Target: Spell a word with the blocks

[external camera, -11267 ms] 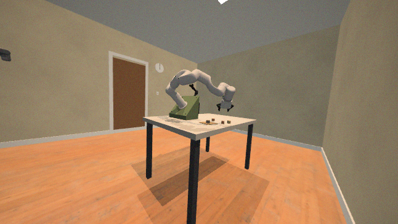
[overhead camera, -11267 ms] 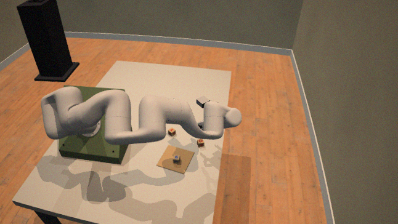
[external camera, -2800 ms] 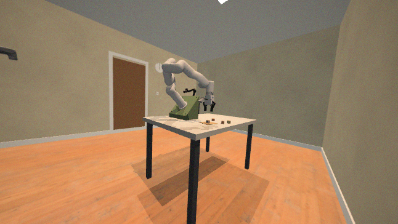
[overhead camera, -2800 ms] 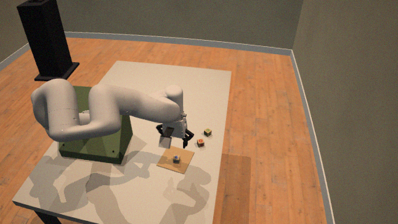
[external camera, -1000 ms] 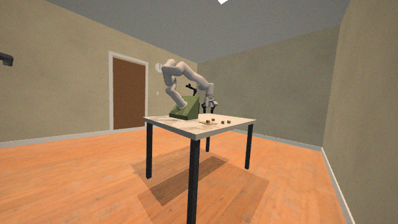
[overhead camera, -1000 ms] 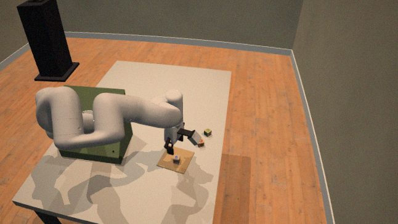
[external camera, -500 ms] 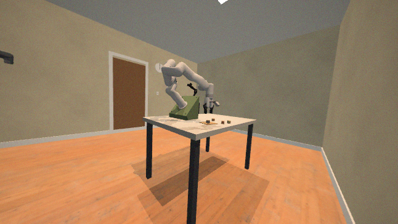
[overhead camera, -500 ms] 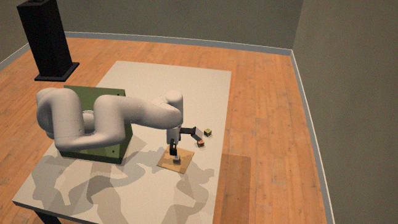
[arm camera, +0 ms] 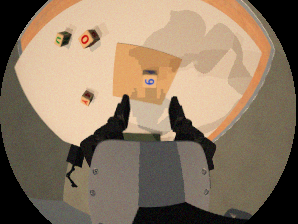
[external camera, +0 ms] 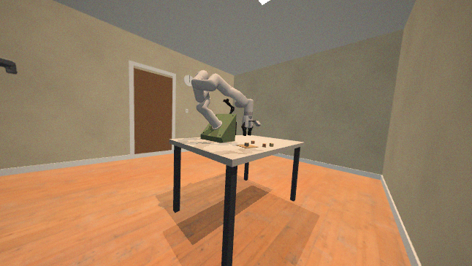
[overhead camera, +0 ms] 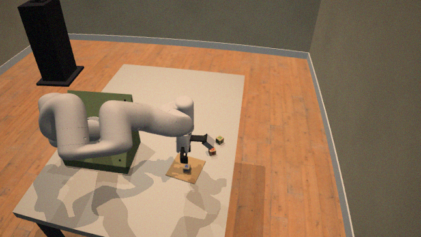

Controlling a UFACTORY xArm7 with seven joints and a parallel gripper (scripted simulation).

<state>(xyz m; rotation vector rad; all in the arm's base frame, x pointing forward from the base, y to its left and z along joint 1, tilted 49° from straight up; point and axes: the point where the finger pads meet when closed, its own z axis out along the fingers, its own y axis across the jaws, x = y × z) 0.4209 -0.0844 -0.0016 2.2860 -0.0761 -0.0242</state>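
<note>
Right now the tan mat is 110 mm below my hand and 20 mm to the left of it. Also, from my hand: red block 120 mm to the left, 110 mm ahead, 100 mm below.
</note>
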